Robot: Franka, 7 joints.
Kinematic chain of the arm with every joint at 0, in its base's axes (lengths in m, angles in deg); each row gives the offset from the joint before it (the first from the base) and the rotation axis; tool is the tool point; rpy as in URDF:
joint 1: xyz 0 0 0.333 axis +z
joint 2: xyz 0 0 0 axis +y
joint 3: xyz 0 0 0.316 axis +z
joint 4: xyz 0.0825 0 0 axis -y
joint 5: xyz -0.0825 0 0.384 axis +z
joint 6: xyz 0 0 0 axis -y
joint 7: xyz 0.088 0 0 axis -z
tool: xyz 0 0 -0.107 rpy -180 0 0
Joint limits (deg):
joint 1: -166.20..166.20
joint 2: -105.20..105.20
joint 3: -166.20..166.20
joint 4: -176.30..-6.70
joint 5: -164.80..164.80
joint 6: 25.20..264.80
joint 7: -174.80..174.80
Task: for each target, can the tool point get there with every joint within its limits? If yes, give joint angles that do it. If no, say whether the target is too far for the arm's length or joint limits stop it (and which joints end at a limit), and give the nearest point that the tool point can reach.
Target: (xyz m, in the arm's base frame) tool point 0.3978 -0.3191 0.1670
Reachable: yes | joints -96.49 39.11 56.52 -135.58 27.59 163.97 122.93
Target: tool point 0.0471 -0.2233 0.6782
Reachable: yes | joints -42.93 -61.65 -0.57 -150.17 76.72 211.54 -89.52
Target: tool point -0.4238 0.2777 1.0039
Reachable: yes | joints 5.75 -12.76 129.18 -45.88 -103.53 132.68 -98.68
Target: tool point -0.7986 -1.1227 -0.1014
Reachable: no: too far | nearest point -0.4743 -0.6667 0.0750 | short by 0.587 m
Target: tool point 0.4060 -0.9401 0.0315
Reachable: no: too far | nearest point 0.3263 -0.7555 0.0907 | short by 0.210 m
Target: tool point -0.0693 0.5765 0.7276
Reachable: yes | joints -18.95 6.65 115.52 -92.24 -110.16 159.69 122.34
